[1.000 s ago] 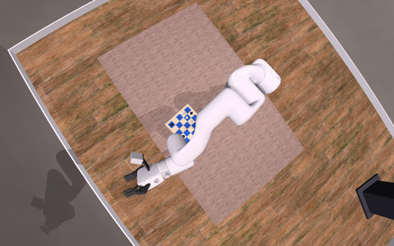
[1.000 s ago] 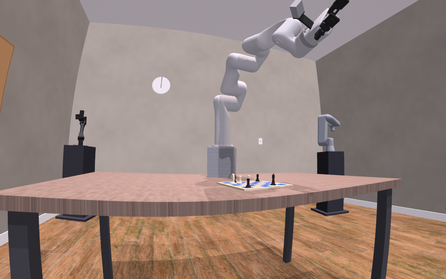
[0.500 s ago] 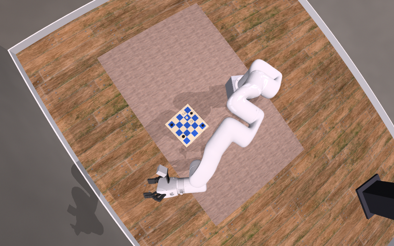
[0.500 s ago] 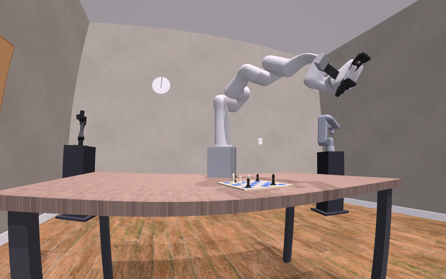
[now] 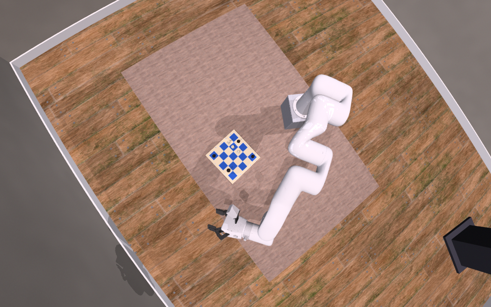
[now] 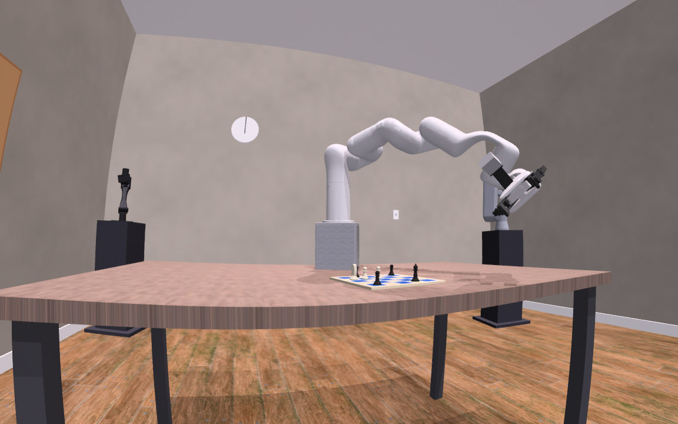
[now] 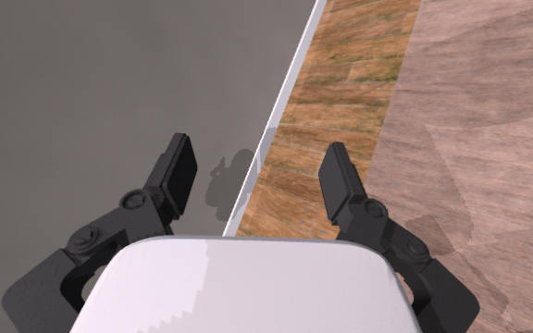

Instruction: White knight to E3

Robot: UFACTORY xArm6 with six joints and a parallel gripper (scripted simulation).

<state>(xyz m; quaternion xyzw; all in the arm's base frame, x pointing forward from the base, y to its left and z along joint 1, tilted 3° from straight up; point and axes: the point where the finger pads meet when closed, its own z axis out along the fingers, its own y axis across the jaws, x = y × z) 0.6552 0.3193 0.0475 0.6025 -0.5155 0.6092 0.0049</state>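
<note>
Now: the white knight 240 mm behind my hand, 330 mm to the right of it and 180 mm below it. Round my hand: blue-and-cream chessboard (230 mm behind, 240 mm to the right, 190 mm below).
</note>
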